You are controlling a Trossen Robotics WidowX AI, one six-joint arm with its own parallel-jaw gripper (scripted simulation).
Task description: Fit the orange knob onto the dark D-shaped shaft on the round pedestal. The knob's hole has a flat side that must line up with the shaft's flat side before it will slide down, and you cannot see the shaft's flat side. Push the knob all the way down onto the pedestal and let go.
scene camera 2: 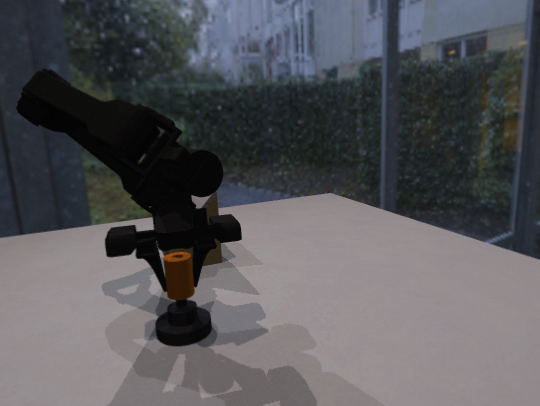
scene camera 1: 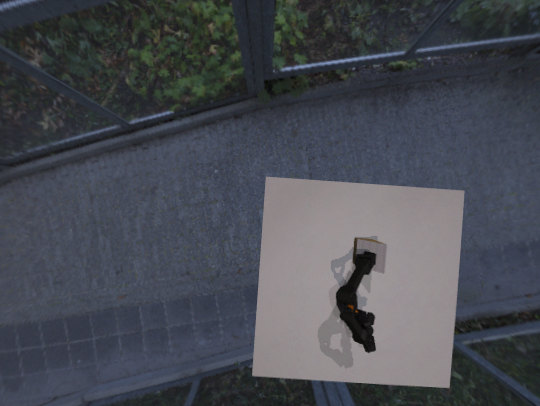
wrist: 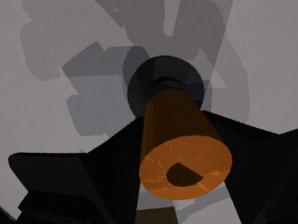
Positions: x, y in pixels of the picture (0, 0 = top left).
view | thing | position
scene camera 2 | my gripper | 180, 288
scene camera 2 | orange knob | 178, 270
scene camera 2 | dark round pedestal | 184, 323
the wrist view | my gripper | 172, 119
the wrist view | dark round pedestal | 162, 72
